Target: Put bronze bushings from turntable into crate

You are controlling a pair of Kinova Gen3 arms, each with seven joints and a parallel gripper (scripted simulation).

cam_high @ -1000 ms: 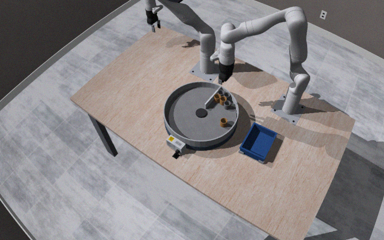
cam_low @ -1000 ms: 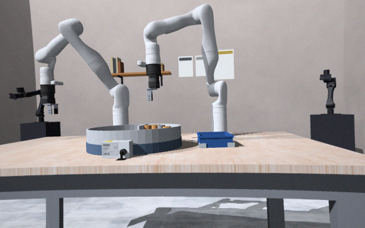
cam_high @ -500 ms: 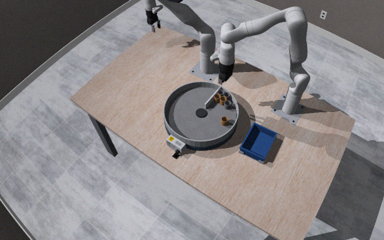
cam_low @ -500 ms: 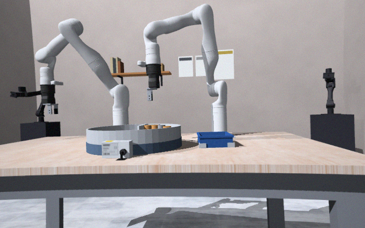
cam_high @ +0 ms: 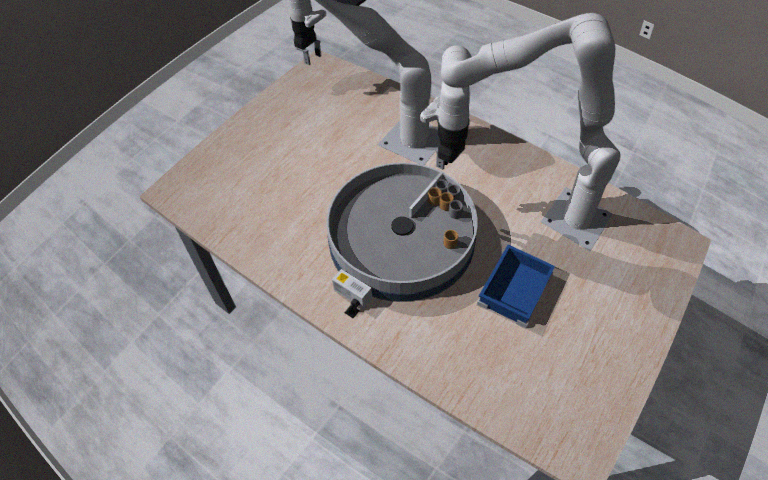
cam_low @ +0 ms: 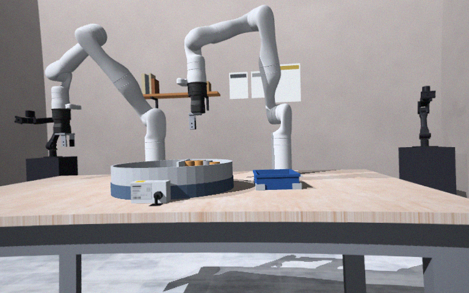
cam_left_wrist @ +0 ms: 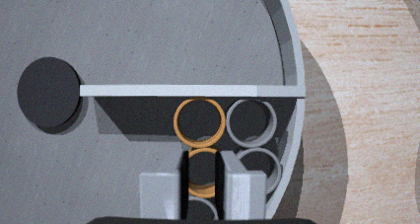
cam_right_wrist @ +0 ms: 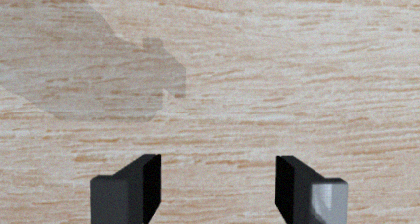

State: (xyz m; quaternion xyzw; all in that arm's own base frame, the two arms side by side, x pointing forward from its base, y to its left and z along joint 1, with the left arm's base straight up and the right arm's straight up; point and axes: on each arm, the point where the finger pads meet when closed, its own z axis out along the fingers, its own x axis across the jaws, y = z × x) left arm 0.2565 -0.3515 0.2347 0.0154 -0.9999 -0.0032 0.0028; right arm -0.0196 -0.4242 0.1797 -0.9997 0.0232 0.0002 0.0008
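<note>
My left gripper is now 13 cm short of the turntable, 4 cm to the left of it and 18 cm above it. Round my left hand: blue crate: 11 cm ahead, 31 cm to the left, 21 cm below.
</note>
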